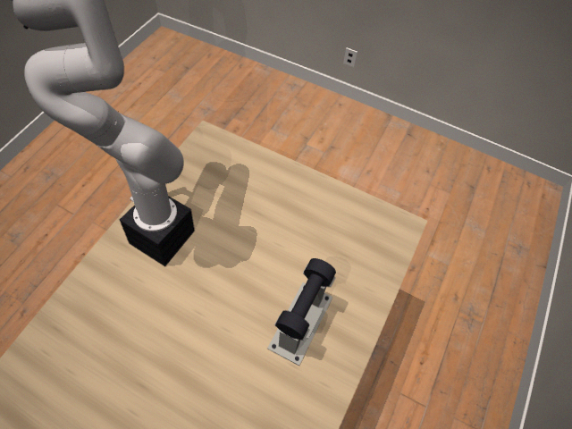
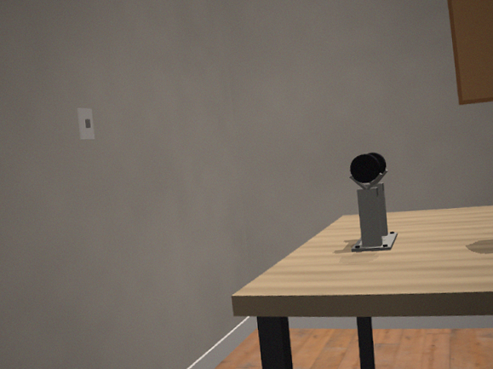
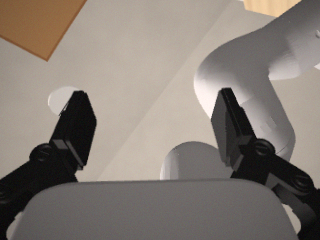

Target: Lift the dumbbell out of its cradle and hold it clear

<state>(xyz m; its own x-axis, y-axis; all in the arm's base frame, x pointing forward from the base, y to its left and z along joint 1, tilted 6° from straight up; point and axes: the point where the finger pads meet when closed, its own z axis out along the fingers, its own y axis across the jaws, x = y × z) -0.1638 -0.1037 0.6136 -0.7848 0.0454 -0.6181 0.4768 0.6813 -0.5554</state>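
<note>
The dumbbell lies 68 cm ahead of my hand, 6 cm to the left of it and 54 cm below it. Also, from my hand: cradle 68 cm ahead, 6 cm to the left, 66 cm below.
</note>
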